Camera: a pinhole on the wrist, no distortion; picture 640 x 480 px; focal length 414.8 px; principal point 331.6 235.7 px. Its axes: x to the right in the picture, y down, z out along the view. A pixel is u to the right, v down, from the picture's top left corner.
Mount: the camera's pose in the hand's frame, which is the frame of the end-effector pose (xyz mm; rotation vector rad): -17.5 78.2 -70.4 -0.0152 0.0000 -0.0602
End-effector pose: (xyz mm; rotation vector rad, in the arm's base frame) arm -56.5 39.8 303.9 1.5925 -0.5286 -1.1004
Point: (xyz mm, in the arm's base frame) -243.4 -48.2 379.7
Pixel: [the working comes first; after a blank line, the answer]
In the camera's frame: -28.7 -22.9 276.1

288.4 201.2
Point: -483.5 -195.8 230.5
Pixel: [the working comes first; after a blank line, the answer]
In the camera's frame: 39.9 -161.6 554.9

361.4 114.9
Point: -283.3 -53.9 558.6
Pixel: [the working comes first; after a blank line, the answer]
In the camera's frame: -120.5 130.6 316.6

173.7 406.7
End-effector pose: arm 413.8 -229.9 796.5 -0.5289 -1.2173 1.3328
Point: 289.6 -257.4 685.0
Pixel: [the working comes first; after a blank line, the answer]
In the camera's frame: -26.1 62.3 150.3

259.6 407.7
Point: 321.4 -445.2 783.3
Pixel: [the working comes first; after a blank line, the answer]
In the camera's frame: -159.8 -91.4 216.7

25.6 60.7
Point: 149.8 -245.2 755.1
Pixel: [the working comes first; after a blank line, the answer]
In the camera's frame: 38.0 67.4 293.4

385.3 331.0
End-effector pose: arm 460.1 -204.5 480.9 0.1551 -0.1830 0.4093
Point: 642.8 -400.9 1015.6
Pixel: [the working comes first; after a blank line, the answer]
In the camera's frame: 234.5 -265.9 596.0

494.8 50.6
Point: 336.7 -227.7 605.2
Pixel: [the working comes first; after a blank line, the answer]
In the camera's frame: -74.4 -42.7 212.8

186.5 152.5
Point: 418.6 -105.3 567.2
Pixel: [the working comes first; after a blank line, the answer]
In the camera's frame: 33.4 38.2 142.4

428.9 347.1
